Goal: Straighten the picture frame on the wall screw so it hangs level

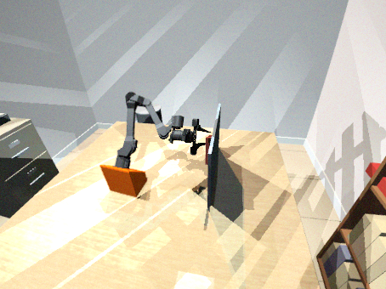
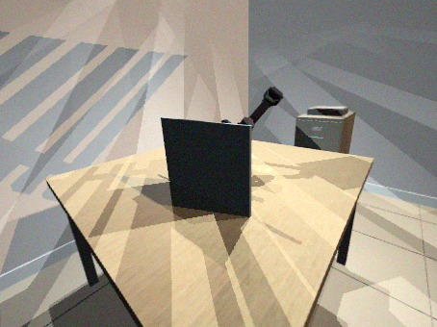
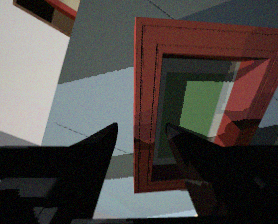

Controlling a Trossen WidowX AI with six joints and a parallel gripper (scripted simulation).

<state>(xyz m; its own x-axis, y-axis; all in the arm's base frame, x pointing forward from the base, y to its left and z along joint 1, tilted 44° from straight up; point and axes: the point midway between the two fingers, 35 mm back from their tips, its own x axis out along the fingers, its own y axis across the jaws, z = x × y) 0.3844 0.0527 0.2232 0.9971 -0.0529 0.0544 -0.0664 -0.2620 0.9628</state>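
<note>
Right now the red picture frame is 50 mm below my gripper tip, 30 mm to the right of it and 10 mm ahead of it. Round my gripper tip: pale blue wall panel (50 mm below, 20 mm to the right, 20 mm ahead).
</note>
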